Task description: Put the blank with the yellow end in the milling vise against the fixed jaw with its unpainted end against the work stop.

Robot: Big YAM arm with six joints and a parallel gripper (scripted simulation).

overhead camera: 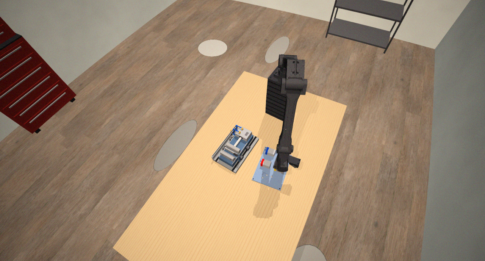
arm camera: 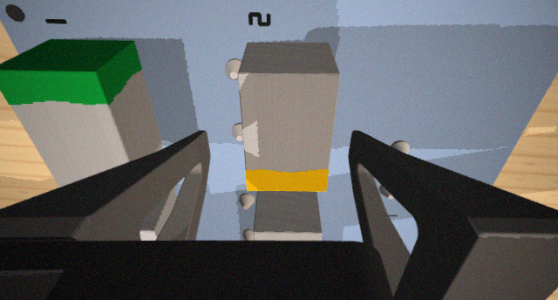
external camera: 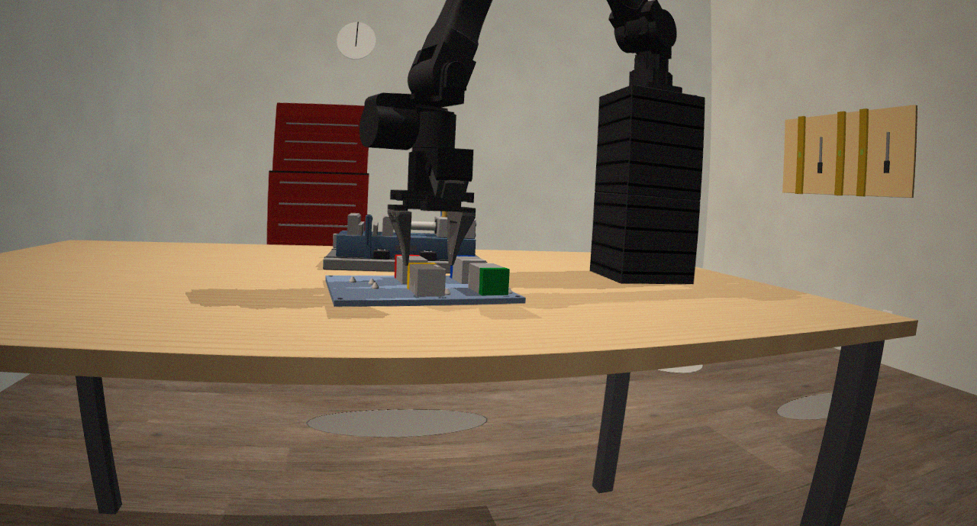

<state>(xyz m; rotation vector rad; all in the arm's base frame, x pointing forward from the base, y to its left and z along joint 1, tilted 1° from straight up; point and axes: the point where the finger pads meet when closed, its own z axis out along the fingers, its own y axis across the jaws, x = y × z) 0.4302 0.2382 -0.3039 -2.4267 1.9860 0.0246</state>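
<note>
The yellow-ended blank is 30 mm below my hand. From my hand the other things lie so: red-ended blank: 20 mm ahead, 90 mm to the right, 30 mm below; then blue plate: 10 mm ahead, 40 mm to the right, 50 mm below; then green-ended blank: 90 mm behind, 20 mm to the right, 30 mm below.
</note>
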